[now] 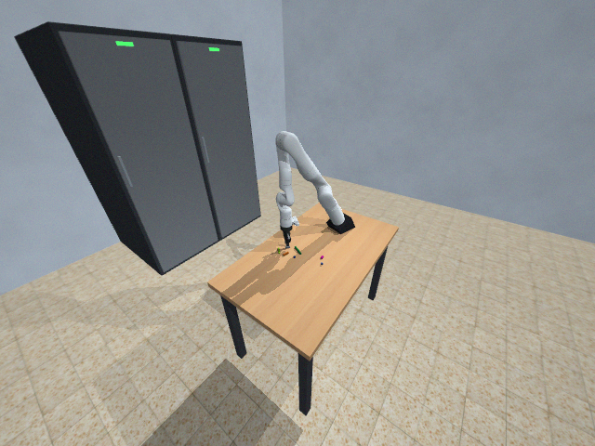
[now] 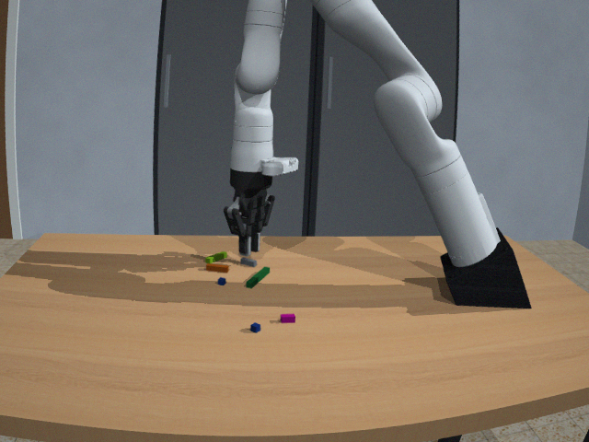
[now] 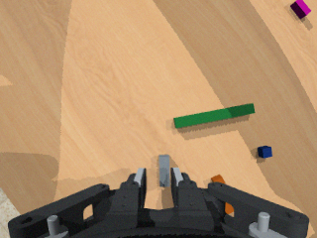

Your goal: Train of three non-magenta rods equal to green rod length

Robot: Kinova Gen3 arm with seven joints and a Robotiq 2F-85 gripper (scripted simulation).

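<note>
The grey rod lies 1 cm to the left of my hand and 3 cm below it. Round my hand: orange rod (7 cm ahead, 2 cm to the left, 3 cm below); green rod (1 cm ahead, 8 cm to the left, 3 cm below); lime rod (6 cm ahead, 3 cm to the right, 3 cm below).
</note>
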